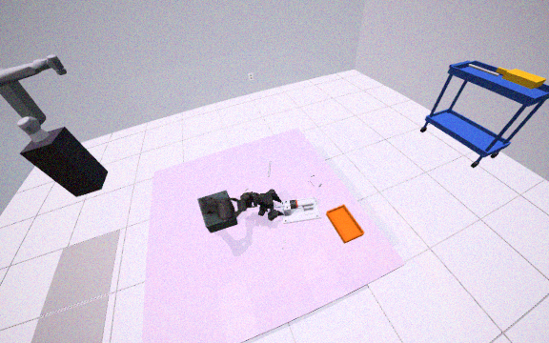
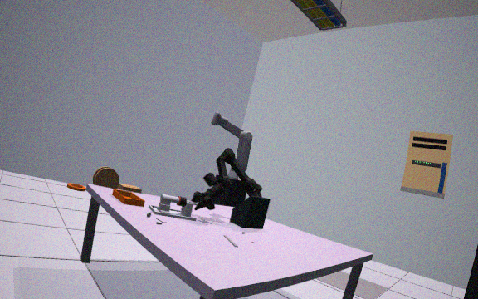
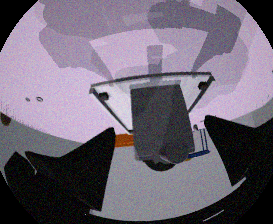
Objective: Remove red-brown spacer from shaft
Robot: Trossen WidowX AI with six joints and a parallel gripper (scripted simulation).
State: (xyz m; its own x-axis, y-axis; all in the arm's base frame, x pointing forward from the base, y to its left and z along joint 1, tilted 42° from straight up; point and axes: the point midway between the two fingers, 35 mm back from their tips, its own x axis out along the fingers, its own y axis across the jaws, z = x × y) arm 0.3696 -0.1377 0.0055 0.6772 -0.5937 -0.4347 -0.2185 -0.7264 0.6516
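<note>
My gripper tip is 50 mm short of the shaft, 20 mm below it and 10 mm to the left of it. From my gripper tip the other things lie so: orange tray (300 mm ahead, 200 mm to the right, 50 mm below).
</note>
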